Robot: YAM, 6 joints.
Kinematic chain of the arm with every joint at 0, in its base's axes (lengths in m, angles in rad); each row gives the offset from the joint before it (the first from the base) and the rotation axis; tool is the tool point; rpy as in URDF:
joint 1: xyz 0 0 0.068 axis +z
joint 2: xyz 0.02 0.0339 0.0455 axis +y
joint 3: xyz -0.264 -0.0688 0 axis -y
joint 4: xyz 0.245 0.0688 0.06 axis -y
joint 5: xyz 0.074 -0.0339 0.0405 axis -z
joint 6: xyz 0.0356 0 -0.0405 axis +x
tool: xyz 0 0 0 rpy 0 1.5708 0
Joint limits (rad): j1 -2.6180..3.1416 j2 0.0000..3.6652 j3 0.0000..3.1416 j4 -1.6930..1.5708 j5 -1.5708..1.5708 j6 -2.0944..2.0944
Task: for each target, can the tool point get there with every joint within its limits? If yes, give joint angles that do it. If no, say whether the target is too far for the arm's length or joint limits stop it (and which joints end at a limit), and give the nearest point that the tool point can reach.
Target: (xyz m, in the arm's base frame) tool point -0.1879 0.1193 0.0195
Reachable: yes | joints 2.6748 1.9546 0.4139 0.3228 0.6644 -0.0712
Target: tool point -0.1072 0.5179 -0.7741
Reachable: no: too far | nearest point -0.0759 0.3667 -0.3578 | short by 0.444 m
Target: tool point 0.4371 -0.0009 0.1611
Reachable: yes | joints -0.0221 2.1593 1.6503 -0.8073 -0.2499 0.9280
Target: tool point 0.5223 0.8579 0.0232
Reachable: no: too far | nearest point 0.3345 0.5494 0.0563 | short by 0.363 m
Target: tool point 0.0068 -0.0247 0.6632
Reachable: yes | joints 2.5796 0.9586 2.0731 -0.1362 -0.5055 -0.8582
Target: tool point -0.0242 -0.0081 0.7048
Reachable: yes | joints -1.9050 1.2270 2.3913 -0.0207 0.6042 -0.0370
